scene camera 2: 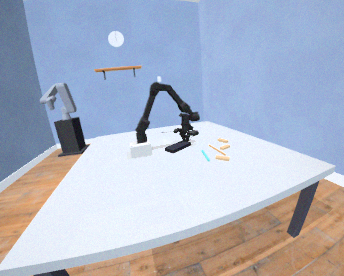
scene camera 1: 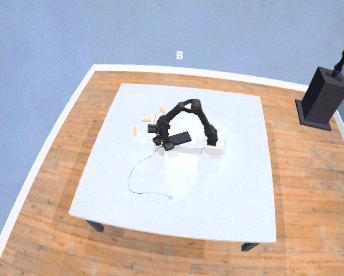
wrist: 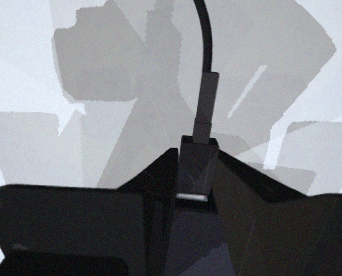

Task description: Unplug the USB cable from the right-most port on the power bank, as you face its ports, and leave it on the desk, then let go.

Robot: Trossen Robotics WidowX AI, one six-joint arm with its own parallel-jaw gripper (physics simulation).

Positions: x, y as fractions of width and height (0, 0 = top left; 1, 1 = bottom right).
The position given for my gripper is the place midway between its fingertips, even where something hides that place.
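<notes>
Wrist view: my gripper (wrist: 0.57, 0.57), USB plug (wrist: 0.58, 0.58). Scene camera 2: does not show the plug, hidden by a power bank.
</notes>
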